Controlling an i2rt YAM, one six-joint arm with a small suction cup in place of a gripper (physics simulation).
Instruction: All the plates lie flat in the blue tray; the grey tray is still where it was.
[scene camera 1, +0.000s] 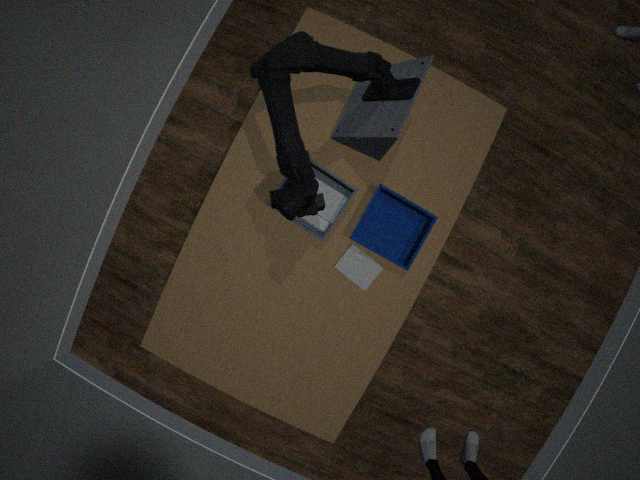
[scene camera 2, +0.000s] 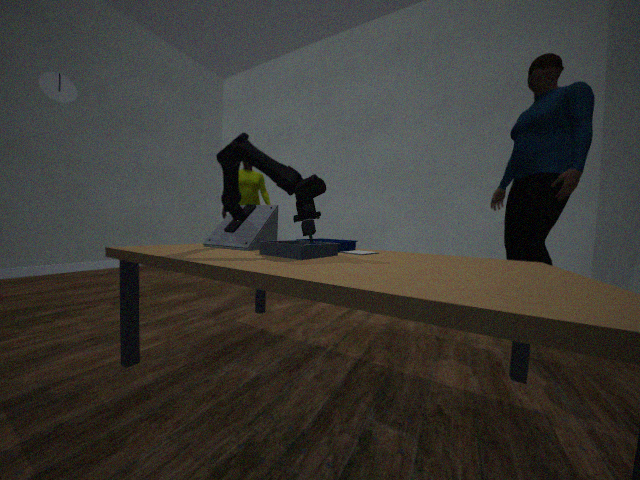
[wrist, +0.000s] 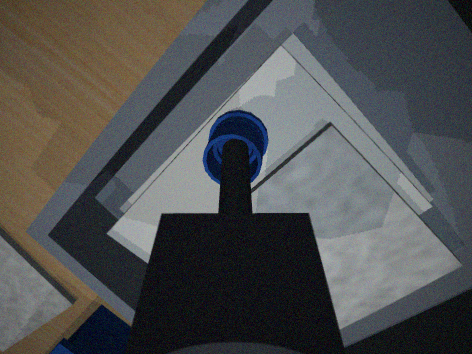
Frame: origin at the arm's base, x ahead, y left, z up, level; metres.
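Seen in the pictures: hand at its tool point: (scene camera 2: 313, 252) (wrist: 235, 127); arm's base at its link origin: (scene camera 1: 389, 91) (scene camera 2: 241, 218).
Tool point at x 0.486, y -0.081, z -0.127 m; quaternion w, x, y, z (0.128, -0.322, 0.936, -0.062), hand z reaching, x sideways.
Observation:
Pixels of each thing's middle, then the offset from my tool point to it. "pt": a spot on its surface instead. Level surfaces: height alone.
- grey tray at the middle of its body: (wrist: 320, 230) (scene camera 1: 312, 198) (scene camera 2: 300, 248) dx -0.070, dy +0.010, dz +0.008 m
- plain white plate at a spot on its surface: (wrist: 175, 190) pt dx +0.003, dy +0.048, dz +0.008 m
- blue tray at the middle of its body: (scene camera 1: 392, 227) (scene camera 2: 328, 244) dx -0.112, dy +0.323, dz +0.008 m
- wooden table at its surface level: dz -0.017 m
My suction cup (scene camera 2: 310, 238) (wrist: 232, 162) is low inside the grey tray (scene camera 1: 321, 235) (scene camera 2: 299, 251) (wrist: 125, 125) and touches a plain white plate (wrist: 175, 190). That plate looks slightly raised over another pale edge below it, so the cup seems to hold it. A mottled plate (wrist: 385, 260) overlaps it on the right in the wrist view. The arm hides the cup in scene camera 1. The blue tray (scene camera 1: 390, 227) (scene camera 2: 345, 244) (wrist: 100, 327) stands beside the grey tray; no plate shows in it. Another mottled plate (scene camera 1: 358, 267) (scene camera 2: 360, 252) (wrist: 22, 295) lies flat on the table next to the blue tray.
The arm's sloped grey mount (scene camera 1: 379, 116) (scene camera 2: 265, 224) stands on the wooden table (scene camera 1: 268, 320) (scene camera 2: 439, 279) behind the trays. The grey tray's raised walls surround the cup. A person in a blue top (scene camera 2: 553, 134) stands beyond the table, and one in yellow (scene camera 2: 251, 186) stands behind the arm.

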